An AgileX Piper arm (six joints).
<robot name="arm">
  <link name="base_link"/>
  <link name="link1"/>
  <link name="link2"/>
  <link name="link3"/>
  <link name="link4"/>
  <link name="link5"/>
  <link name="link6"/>
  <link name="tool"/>
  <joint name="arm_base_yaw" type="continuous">
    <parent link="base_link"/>
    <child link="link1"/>
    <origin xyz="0 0 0.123" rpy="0 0 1.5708"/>
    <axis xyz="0 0 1"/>
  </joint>
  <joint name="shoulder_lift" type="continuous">
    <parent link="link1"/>
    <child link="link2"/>
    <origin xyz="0 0 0" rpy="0 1.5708 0"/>
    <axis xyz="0 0 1"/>
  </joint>
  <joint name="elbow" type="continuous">
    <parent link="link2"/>
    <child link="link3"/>
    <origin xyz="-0.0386 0.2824 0" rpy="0 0 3.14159"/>
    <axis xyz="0 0 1"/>
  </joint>
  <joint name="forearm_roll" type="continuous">
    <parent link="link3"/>
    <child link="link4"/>
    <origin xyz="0.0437 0.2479 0" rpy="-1.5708 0 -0.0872"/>
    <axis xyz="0 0 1"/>
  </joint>
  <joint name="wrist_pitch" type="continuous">
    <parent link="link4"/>
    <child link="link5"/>
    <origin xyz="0 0 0" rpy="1.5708 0 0"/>
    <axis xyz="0 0 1"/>
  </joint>
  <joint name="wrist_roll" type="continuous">
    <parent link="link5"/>
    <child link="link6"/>
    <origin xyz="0 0.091 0" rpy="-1.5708 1.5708 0"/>
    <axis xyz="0 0 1"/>
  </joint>
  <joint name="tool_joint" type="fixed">
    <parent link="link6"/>
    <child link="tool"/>
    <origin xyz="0 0 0" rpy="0 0 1.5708"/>
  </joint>
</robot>
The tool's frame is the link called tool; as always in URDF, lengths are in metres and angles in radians. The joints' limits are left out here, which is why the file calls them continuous.
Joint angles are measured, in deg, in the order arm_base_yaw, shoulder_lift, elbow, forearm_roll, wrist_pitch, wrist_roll. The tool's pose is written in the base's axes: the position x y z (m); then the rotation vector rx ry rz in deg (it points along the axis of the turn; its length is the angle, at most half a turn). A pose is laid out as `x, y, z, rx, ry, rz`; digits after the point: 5 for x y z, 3 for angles.
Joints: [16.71, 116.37, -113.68, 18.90, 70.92, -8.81]
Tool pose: 0.41599, 0.15397, 0.31079, -31.026, 154.641, 28.410
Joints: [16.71, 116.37, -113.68, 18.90, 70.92, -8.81]
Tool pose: 0.41599, 0.15397, 0.31079, -31.026, 154.641, 28.410
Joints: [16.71, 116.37, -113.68, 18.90, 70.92, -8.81]
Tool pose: 0.41599, 0.15397, 0.31079, -31.026, 154.641, 28.410
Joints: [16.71, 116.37, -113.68, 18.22, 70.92, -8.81]
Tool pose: 0.41628, 0.15305, 0.31046, -31.185, 154.710, 27.464
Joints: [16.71, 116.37, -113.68, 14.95, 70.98, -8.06]
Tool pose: 0.41760, 0.14854, 0.30903, -30.960, 155.316, 23.105
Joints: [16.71, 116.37, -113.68, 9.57, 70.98, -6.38]
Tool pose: 0.41993, 0.14100, 0.30732, -29.871, 156.062, 16.029
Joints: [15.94, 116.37, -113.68, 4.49, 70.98, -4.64]
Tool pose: 0.42390, 0.12808, 0.30638, -27.490, 156.580, 9.191
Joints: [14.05, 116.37, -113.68, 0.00, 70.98, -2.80]
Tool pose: 0.42954, 0.10750, 0.30612, -23.259, 157.038, 2.930
